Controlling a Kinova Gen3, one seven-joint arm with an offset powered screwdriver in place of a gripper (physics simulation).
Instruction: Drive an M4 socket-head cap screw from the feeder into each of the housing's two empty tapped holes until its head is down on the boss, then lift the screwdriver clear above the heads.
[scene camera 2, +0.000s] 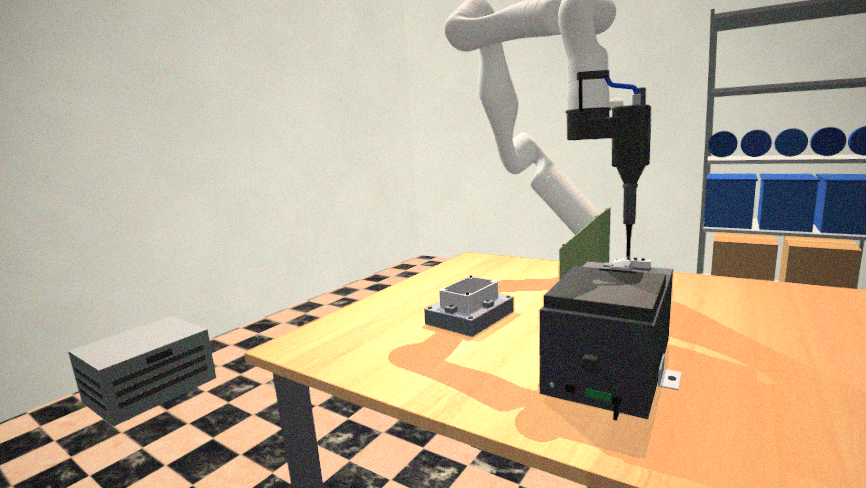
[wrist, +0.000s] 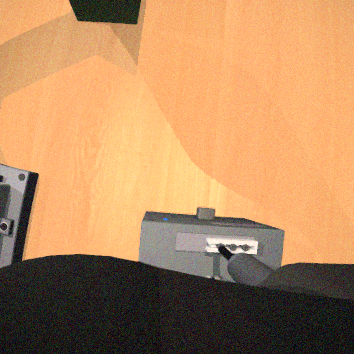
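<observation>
The black screwdriver (scene camera 2: 628, 257) (wrist: 221, 247) points straight down at the feeder. Its thin bit ends at the white pick-up strip (scene camera 2: 642, 264) (wrist: 254, 244) on top of the black and grey feeder (scene camera 2: 593, 345) (wrist: 159, 246). In the wrist view the tip covers the left end of a row of small dark screw heads. Whether a screw sits on the bit is too small to tell. The grey, open-topped housing (scene camera 2: 453, 300) stands on its fixture base (scene camera 2: 448, 321) (wrist: 19, 200), left of the feeder. Dark dots show on its rim; the tapped holes cannot be made out.
A green upright panel (scene camera 2: 586, 242) stands behind the feeder. A small white bracket (scene camera 2: 670, 380) lies at the feeder's right foot. The wooden table (scene camera 2: 339, 339) (wrist: 90, 150) carries them. A shelf rack (scene camera 2: 710, 121) stands behind, and a grey vented box (scene camera 2: 151, 363) is at the left.
</observation>
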